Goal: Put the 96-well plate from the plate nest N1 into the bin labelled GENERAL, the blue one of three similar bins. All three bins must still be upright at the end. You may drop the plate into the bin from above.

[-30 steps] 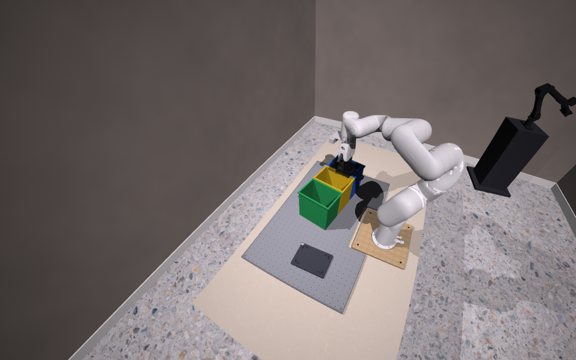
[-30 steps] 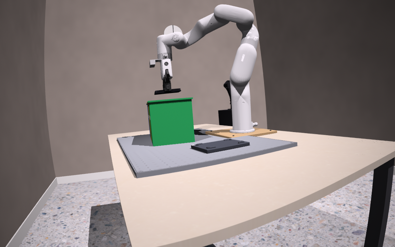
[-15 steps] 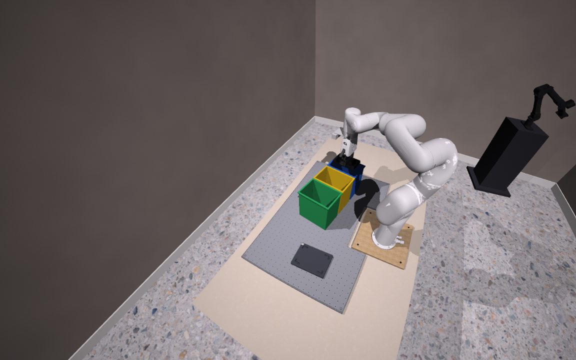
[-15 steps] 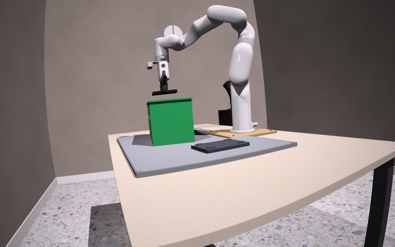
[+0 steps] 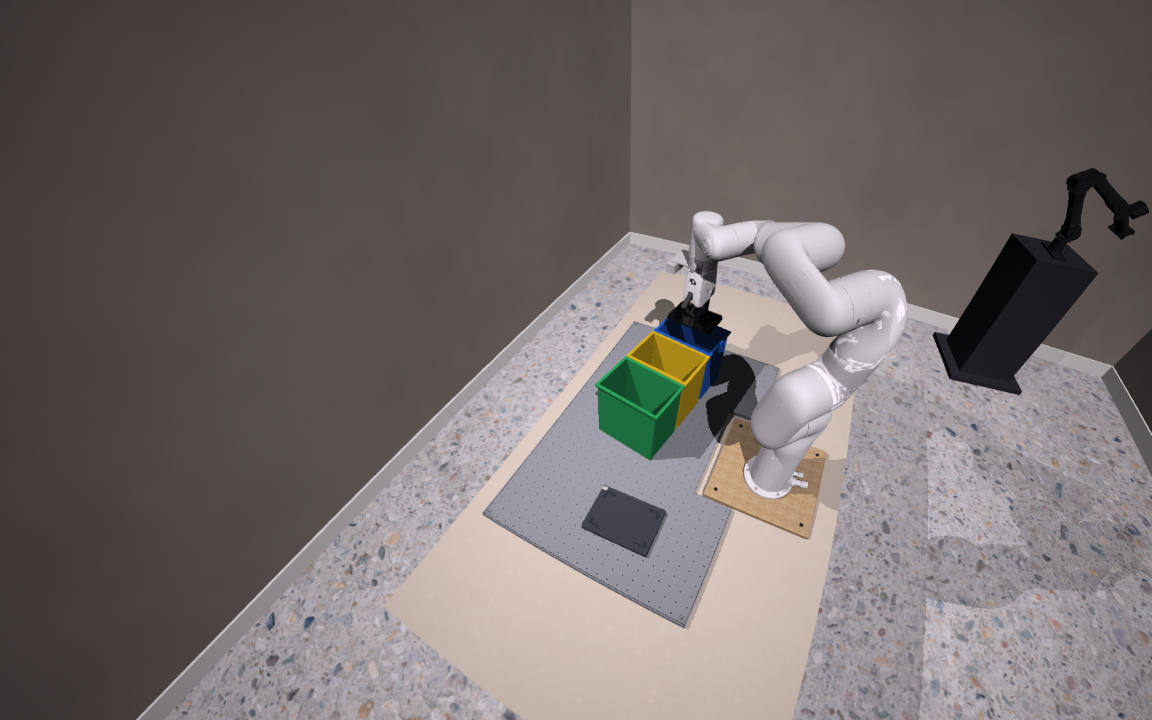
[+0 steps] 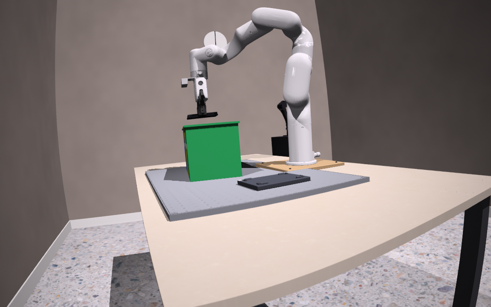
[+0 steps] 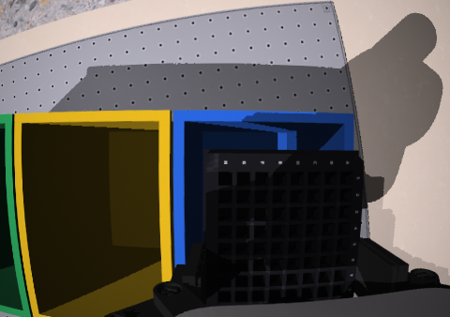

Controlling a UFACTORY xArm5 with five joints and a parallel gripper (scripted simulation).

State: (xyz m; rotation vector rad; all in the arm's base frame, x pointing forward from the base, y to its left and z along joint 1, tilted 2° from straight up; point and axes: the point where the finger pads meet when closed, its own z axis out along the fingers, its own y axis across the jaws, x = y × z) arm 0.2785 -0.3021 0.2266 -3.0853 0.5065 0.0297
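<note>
The black 96-well plate is 10 mm below my hand. The rest, counted from my hand: green bin: 250 mm to the left, 150 mm below, 90 mm ahead; blue bin: 150 mm below; yellow bin: 150 mm below, 130 mm to the left, 40 mm ahead.
</note>
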